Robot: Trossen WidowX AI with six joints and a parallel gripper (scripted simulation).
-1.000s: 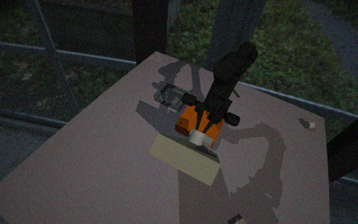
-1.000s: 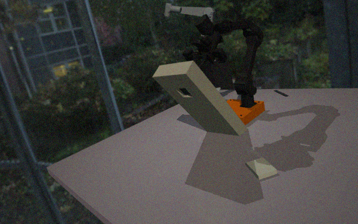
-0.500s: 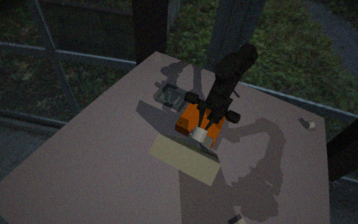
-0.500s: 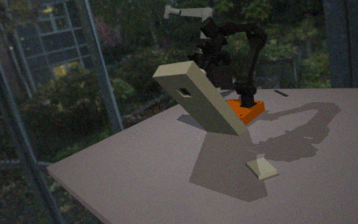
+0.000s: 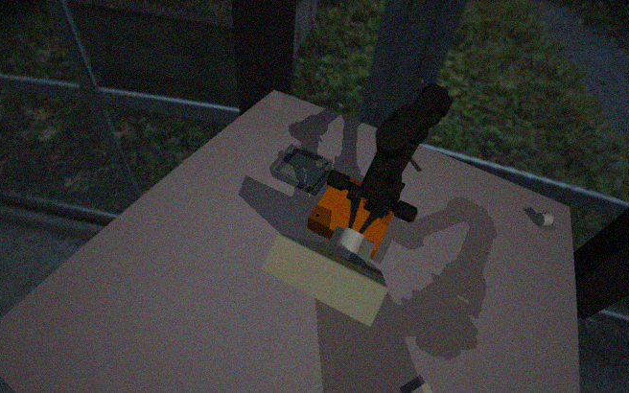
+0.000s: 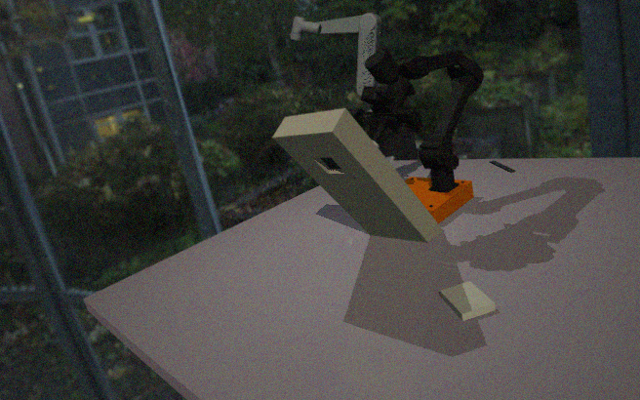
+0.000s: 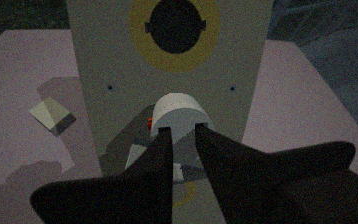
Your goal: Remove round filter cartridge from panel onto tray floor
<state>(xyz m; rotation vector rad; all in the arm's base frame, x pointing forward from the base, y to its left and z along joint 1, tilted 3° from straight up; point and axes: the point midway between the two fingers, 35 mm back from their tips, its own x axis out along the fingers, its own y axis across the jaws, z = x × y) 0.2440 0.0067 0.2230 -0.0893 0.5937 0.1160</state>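
Right now my gripper tip is 10 mm short of the round filter cartridge and 10 mm above it. Round my gripper tip: tray: 310 mm behind, 300 mm to the right, 230 mm below.
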